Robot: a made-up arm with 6 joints.
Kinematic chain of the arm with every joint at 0, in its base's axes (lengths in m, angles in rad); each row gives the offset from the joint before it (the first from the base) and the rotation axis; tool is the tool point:
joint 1: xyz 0 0 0.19 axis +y
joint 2: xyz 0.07 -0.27 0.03 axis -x
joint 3: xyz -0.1 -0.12 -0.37 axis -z
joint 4: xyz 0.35 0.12 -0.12 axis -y
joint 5: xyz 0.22 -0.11 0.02 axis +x
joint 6: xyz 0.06 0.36 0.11 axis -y
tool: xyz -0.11 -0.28 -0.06
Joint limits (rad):
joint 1: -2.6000..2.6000
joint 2: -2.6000..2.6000
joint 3: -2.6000..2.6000
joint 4: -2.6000..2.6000
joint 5: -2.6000..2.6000
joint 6: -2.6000..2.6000
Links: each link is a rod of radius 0.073 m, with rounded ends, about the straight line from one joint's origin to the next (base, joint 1, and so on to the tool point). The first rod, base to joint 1, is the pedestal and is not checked.
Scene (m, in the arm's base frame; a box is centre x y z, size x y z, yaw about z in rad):
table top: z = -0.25
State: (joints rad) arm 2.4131 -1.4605 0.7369 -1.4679 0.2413 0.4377
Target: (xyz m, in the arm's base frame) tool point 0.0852 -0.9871 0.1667
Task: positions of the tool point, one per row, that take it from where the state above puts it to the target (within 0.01 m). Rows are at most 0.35 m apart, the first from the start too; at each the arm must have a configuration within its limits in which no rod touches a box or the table.
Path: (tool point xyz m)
1: -0.6599 0.1698 0.4267
2: -0.7295 -0.1179 0.5430
3: -0.6987 -0.4320 0.5792
4: -0.5721 -0.7139 0.5353
5: -0.3737 -0.9142 0.4302
6: -0.1410 -1.0053 0.2958
7: 0.0852 -0.9871 0.1667

